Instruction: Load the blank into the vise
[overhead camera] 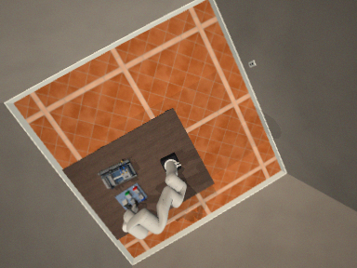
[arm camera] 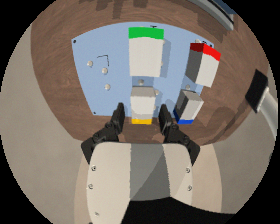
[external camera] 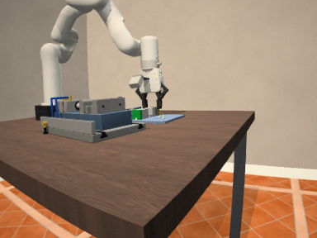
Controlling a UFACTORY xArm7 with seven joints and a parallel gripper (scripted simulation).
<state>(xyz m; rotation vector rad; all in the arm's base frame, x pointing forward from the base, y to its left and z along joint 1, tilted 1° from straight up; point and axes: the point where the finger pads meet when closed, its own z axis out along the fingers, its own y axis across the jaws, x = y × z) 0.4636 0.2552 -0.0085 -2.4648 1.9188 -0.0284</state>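
Right now my hand is 30 mm above the yellow-ended blank. The rest, counted from my hand: blue infeed plate: 10 mm ahead, 40 mm to the right, 50 mm below; blue-ended blank: 90 mm behind, 20 mm to the right, 30 mm below; green-ended blank: 20 mm ahead, 90 mm to the right, 30 mm below.
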